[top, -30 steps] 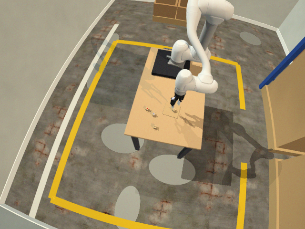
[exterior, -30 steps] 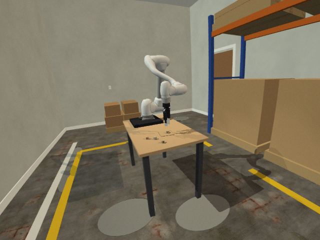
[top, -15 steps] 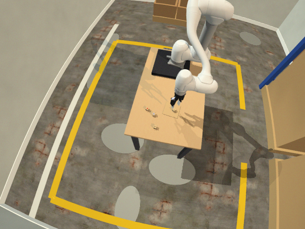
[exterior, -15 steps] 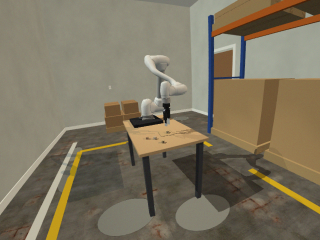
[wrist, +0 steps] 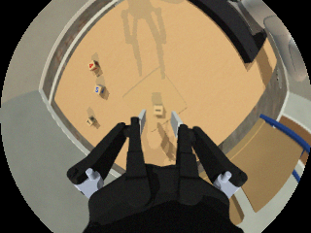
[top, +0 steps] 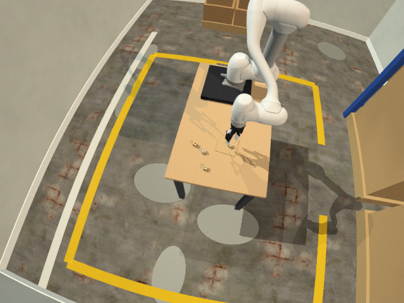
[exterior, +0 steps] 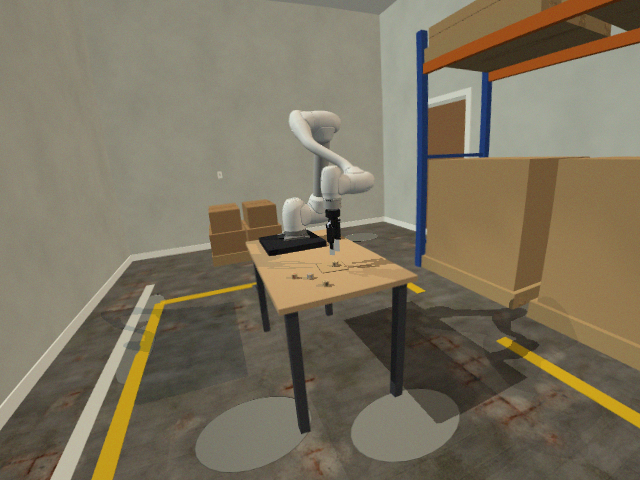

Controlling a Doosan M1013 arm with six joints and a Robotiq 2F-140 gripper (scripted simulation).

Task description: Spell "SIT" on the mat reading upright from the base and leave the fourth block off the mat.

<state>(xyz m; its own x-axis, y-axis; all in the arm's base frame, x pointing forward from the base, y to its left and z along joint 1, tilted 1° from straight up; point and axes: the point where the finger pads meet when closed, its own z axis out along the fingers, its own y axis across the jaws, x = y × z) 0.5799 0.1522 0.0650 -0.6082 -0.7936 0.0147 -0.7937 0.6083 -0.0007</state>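
The tan mat lies 10 cm below my hand and 2 cm to the right of it. From my hand the other things lie so: tan block (22 cm ahead, 10 cm to the right, 9 cm below).
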